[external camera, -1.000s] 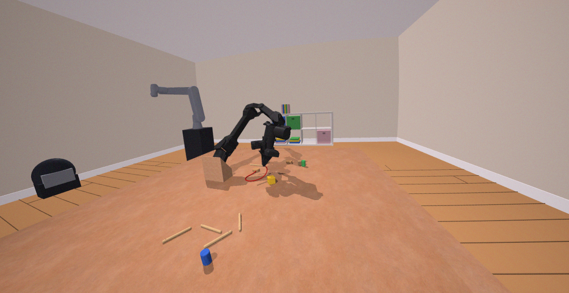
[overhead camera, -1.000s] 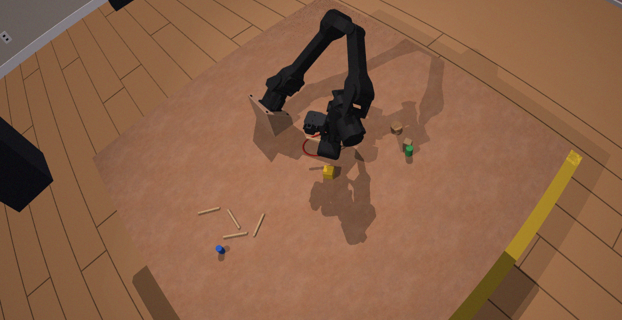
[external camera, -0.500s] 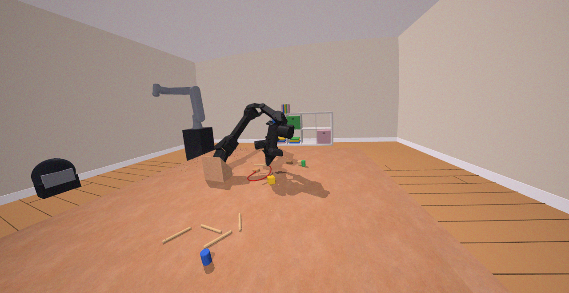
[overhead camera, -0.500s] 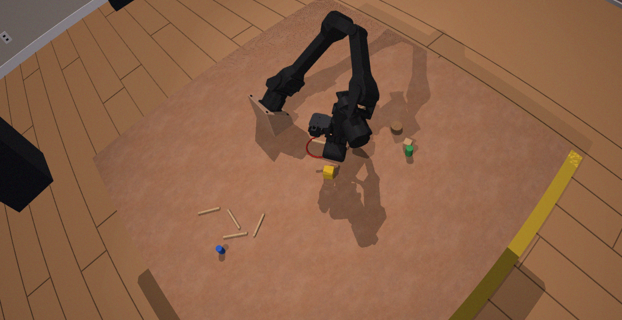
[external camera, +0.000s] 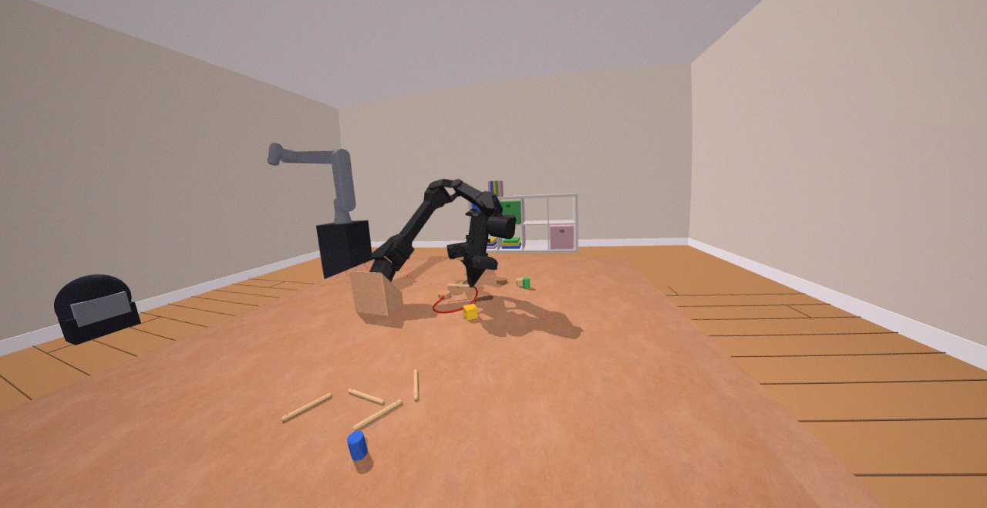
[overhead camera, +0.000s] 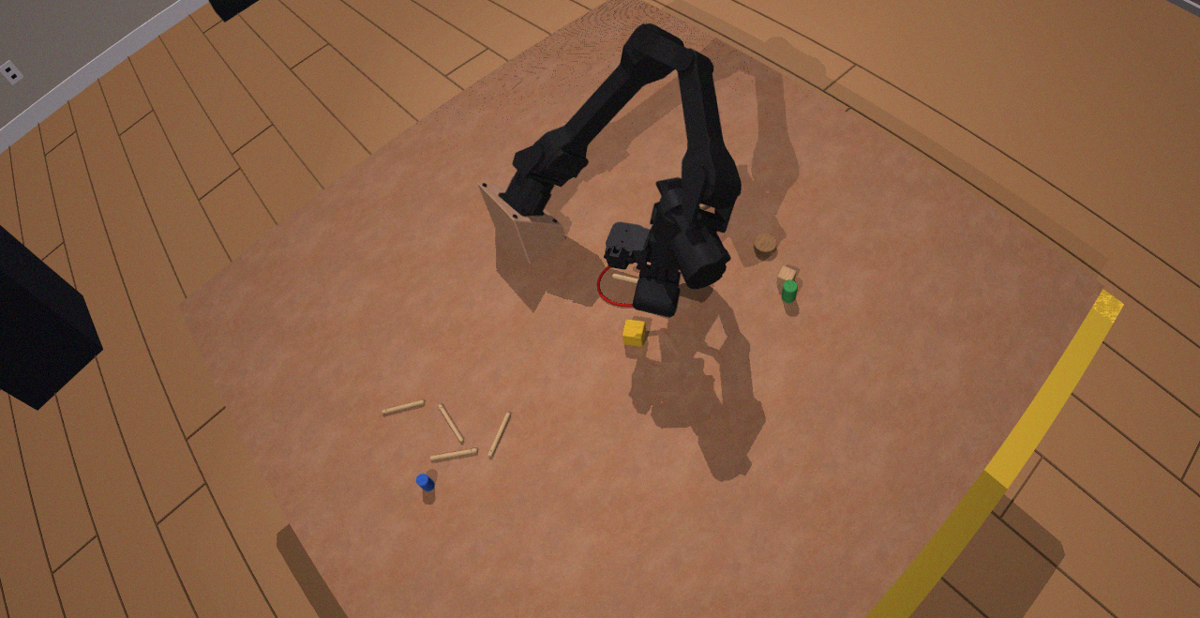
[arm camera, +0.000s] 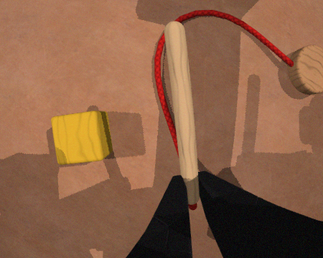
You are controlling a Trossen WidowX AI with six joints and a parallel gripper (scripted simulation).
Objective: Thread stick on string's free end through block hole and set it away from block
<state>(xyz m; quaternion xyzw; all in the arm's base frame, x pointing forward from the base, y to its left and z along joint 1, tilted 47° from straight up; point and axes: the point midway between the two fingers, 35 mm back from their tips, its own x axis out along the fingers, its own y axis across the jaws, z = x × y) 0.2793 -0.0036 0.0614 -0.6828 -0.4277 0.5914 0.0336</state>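
Now: the yellow cube 70 mm to the right of my gripper tip, 50 mm below it and 10 mm ahead of it. From my gripper tip the other things lie so: blue cylinder 470 mm to the right, 50 mm below, 40 mm behind; green cylinder 160 mm to the left, 160 mm ahead, 40 mm below; small wooden cube 180 mm to the left, 130 mm ahead, 50 mm below.
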